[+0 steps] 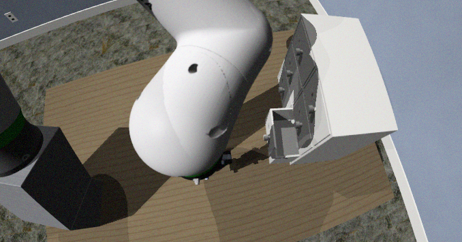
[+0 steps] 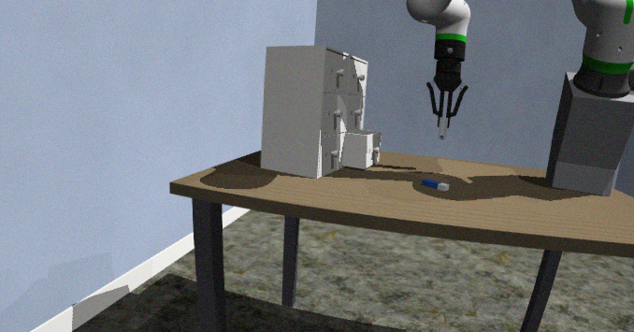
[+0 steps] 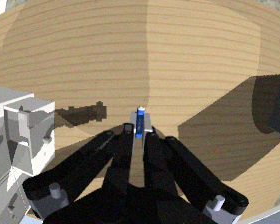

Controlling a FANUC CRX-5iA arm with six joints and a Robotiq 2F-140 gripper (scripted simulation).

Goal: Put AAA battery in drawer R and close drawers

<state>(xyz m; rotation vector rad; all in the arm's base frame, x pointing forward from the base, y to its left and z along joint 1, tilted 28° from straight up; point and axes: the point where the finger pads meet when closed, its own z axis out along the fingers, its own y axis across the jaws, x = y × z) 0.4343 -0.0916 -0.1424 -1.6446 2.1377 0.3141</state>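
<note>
The drawer is 280 mm ahead of my hand, 10 mm to the left of it and 100 mm below it. The rest, counted from my hand: AAA battery (30 mm below).
</note>
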